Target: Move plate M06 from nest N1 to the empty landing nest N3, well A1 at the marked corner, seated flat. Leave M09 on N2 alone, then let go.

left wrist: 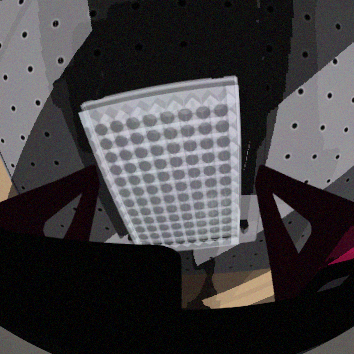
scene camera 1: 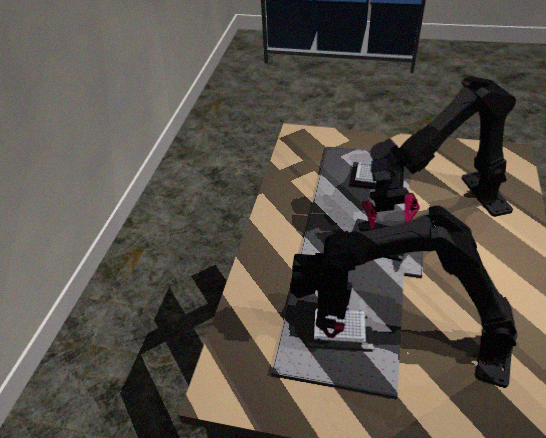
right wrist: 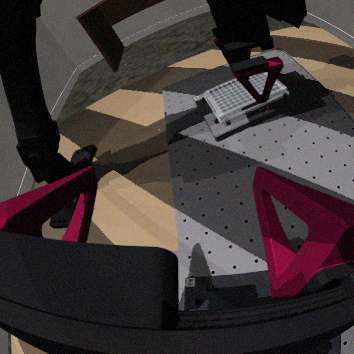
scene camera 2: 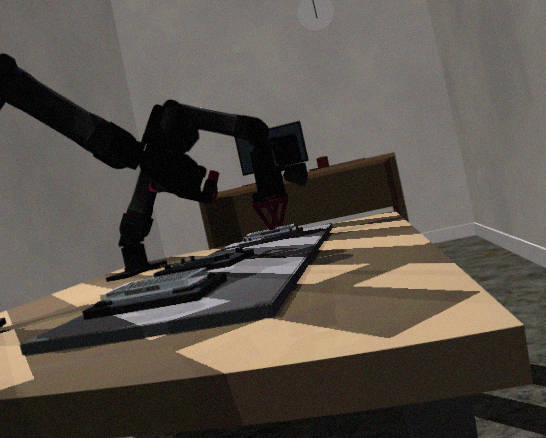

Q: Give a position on a plate holder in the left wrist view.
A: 246, 59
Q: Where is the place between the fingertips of the left gripper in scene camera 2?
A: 276, 227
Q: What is the right gripper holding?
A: Nothing.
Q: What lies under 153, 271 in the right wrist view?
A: The right gripper.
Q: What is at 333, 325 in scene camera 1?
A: The left gripper.
